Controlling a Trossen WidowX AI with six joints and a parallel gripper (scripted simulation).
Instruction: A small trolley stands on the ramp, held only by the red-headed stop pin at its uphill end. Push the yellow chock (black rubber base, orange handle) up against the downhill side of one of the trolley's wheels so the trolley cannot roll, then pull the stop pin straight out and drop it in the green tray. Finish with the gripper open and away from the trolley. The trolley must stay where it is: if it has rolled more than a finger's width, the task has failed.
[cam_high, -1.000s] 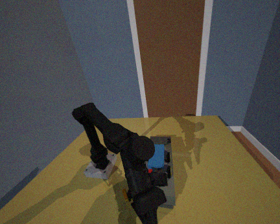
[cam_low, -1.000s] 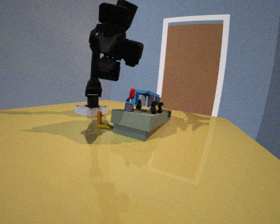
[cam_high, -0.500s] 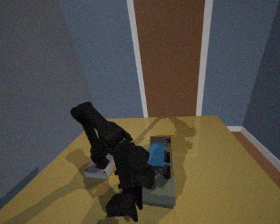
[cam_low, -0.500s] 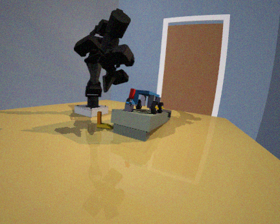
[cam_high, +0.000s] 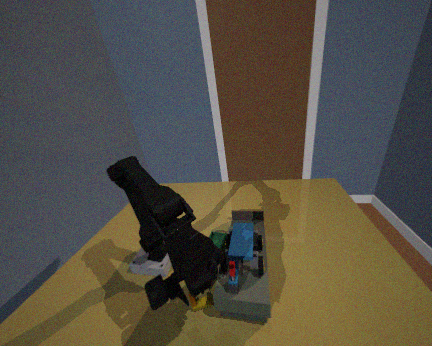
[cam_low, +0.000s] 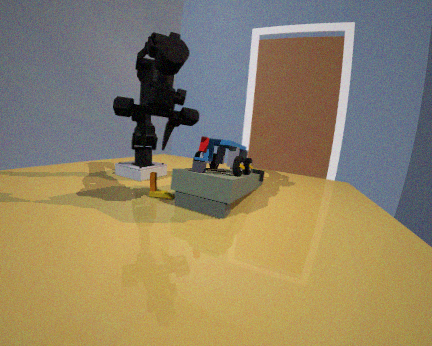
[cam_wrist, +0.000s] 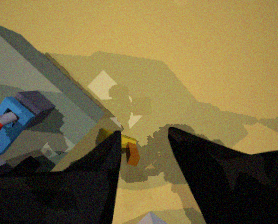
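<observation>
My gripper tip is now 3 cm past the yellow chock, 5 cm to the right of it and 11 cm above it. Also, from my gripper tip: grey ramp: 9 cm ahead, 19 cm to the left, 9 cm below; then red-headed stop pin: 8 cm ahead, 8 cm to the left; then blue trolley: 9 cm ahead, 18 cm to the left, 2 cm below.
</observation>
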